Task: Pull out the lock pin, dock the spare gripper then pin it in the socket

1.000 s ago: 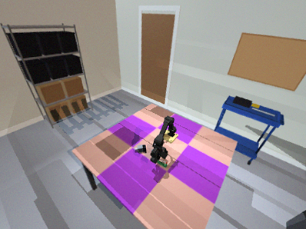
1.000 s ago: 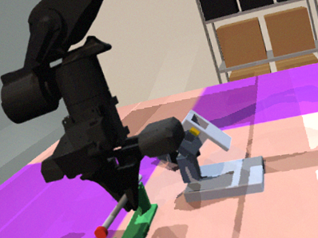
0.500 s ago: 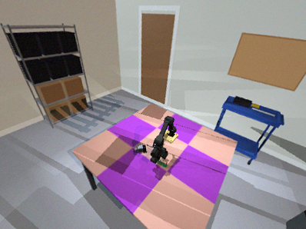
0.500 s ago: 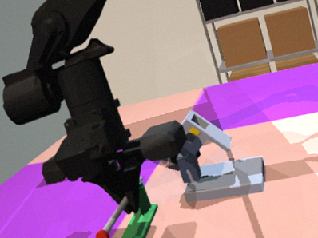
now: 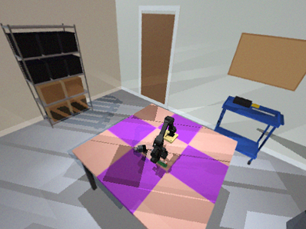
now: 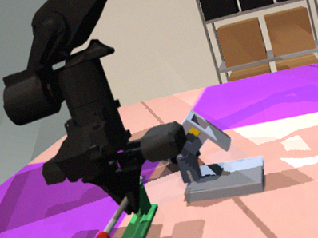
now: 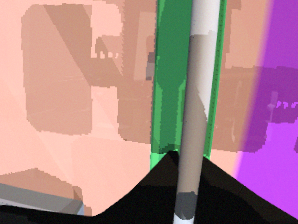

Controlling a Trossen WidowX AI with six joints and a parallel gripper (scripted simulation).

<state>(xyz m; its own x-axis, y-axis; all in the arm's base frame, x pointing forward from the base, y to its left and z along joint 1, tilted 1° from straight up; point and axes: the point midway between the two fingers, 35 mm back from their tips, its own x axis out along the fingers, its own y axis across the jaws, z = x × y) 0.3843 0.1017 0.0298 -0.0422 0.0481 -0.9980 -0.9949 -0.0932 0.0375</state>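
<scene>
The green cradle lies 20 mm to the left of my gripper tip. Round my gripper tip: spare gripper (10 mm ahead, 220 mm to the right, 10 mm above); mount (90 mm behind, 90 mm to the right, 30 mm above).
</scene>
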